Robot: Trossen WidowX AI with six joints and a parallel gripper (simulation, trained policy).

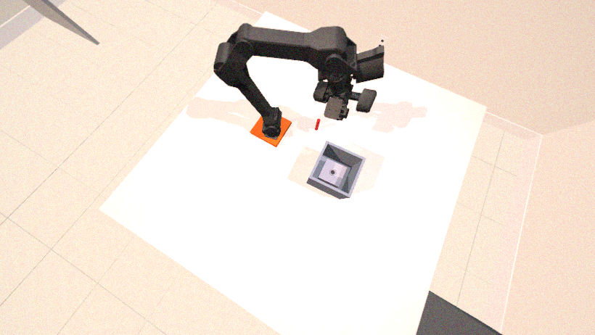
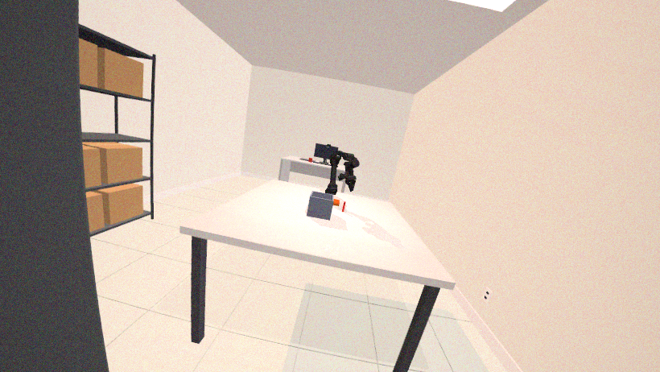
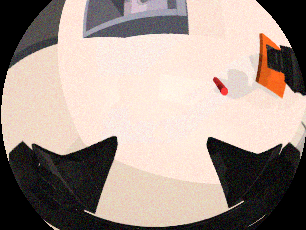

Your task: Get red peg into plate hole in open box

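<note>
The red peg is 8 cm behind my gripper tip, 1 cm to the right of it and 15 cm below it. Also, from my gripper tip: pale plate 4 cm ahead, 21 cm to the right, 14 cm below.
</note>
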